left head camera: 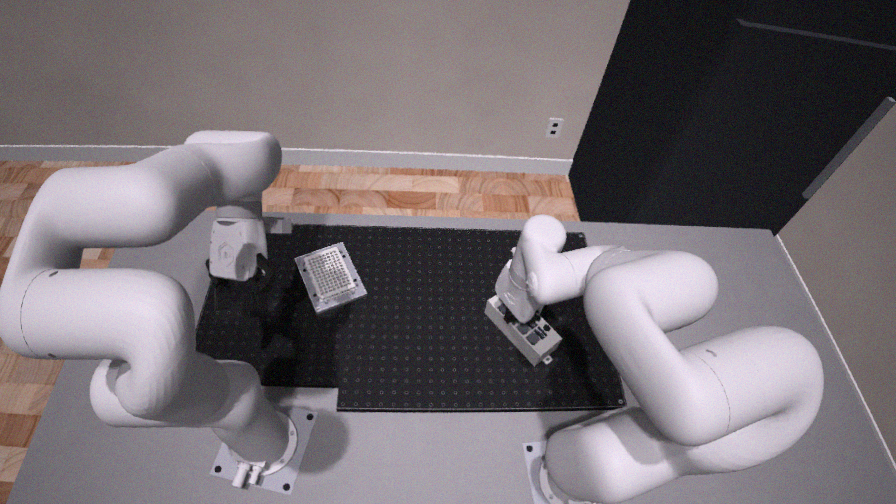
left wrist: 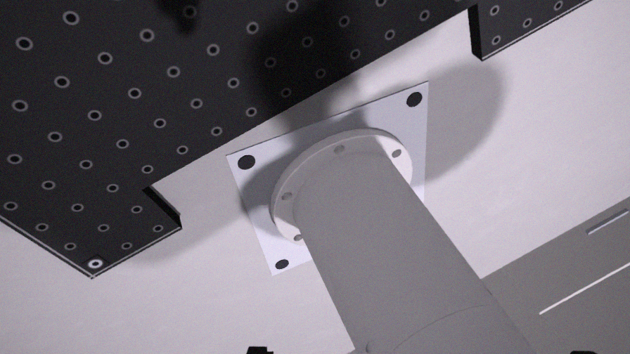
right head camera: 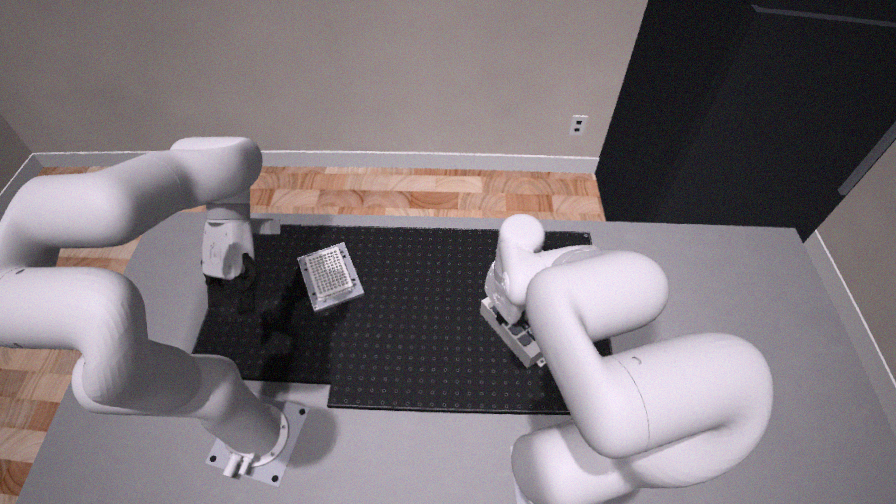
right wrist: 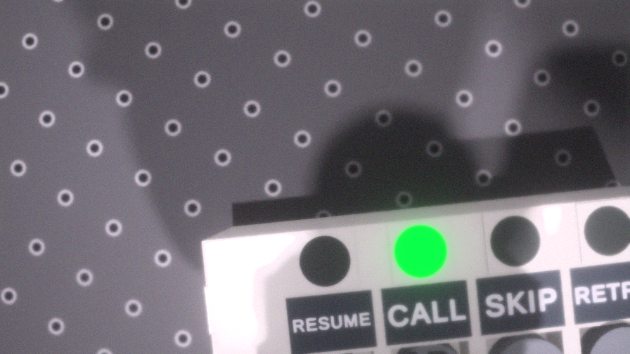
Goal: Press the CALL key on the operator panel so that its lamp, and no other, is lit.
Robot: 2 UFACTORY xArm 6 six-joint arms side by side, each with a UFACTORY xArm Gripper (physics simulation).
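The operator panel (left head camera: 512, 336) (right head camera: 506, 336) (right wrist: 235, 295) is a pale box lying slantwise on the black board. In the right wrist view the CALL lamp (right wrist: 420, 251) glows green. The RESUME lamp (right wrist: 325, 261), SKIP lamp (right wrist: 515, 241) and partly cut-off fourth lamp (right wrist: 607, 230) are dark. My right gripper (right wrist: 424, 351) is shut and empty, its dark tips at the CALL key, which is mostly cut off by the lower edge; contact is hard to see. My left gripper (left head camera: 236, 279) (right head camera: 226, 279) (left wrist: 420, 351) is open and empty, above the board's left part, far from the panel.
A metal plate with a pale perforated block (left head camera: 330, 273) (right head camera: 330, 273) lies on the black perforated board (left head camera: 413, 376) (right head camera: 407, 376) (left wrist: 120, 165), between the grippers. The left arm's base plate (left wrist: 395, 112) is bolted to the grey table beside the board.
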